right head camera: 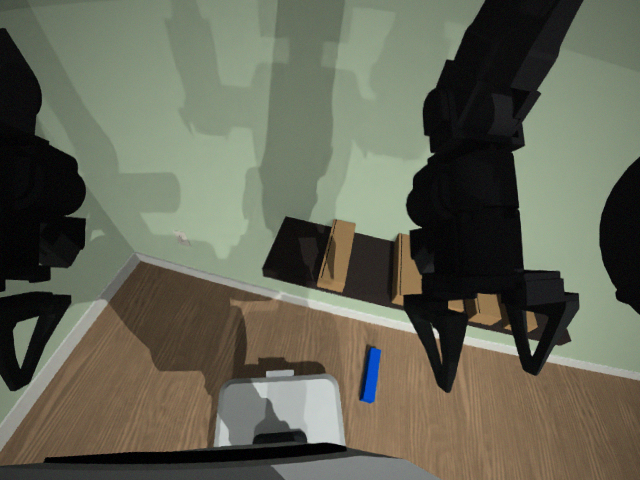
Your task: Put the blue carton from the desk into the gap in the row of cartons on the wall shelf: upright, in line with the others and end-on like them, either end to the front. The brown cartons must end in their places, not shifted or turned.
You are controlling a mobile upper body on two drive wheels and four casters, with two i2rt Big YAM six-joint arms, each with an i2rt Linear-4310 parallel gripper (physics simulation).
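The blue carton [370,375] lies on the wooden floor, below the shelf in the picture. The dark wall shelf [295,242] bears one brown carton [339,255] near its left end, then a gap with bare shelf, then a second brown carton [408,271]. Further brown cartons [485,310] stand to the right, partly hidden by the right arm. My right gripper [490,381] is open and empty, in front of the shelf's right part and well right of the blue carton. My left gripper [18,384] is open at the left edge; one finger shows and the other is out of view.
A pale grey bin [336,395] stands on the floor to the left of the blue carton. The green wall meets the floor at a white skirting board [206,276], with a corner at the left. The robot's grey body [206,467] fills the bottom edge.
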